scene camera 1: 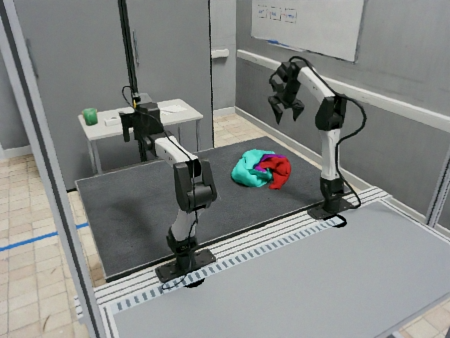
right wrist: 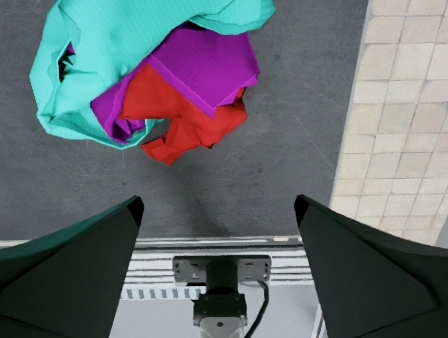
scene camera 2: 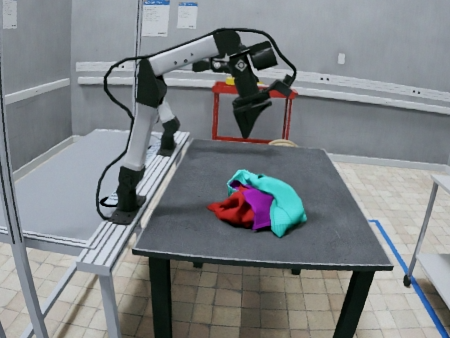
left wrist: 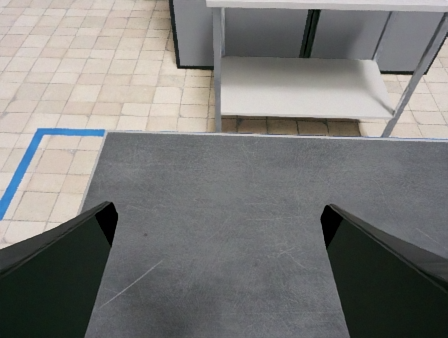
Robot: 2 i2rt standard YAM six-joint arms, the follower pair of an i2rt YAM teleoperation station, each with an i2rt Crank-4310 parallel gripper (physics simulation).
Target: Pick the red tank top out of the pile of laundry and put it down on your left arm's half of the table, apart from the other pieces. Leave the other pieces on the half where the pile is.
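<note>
The red tank top lies crumpled at the pile's edge, partly under a purple piece. A teal piece lies bunched over and around the purple one. How far the red cloth runs beneath them is hidden. My right gripper is open and empty, pointing down, high above the table near the pile; in the right wrist view the red cloth shows beyond its fingertips. My left gripper is open and empty, raised over the other half of the table.
The dark table carries the pile on my right arm's half. The arm bases stand on a metal rail along one table edge. A white side table stands beyond the far edge.
</note>
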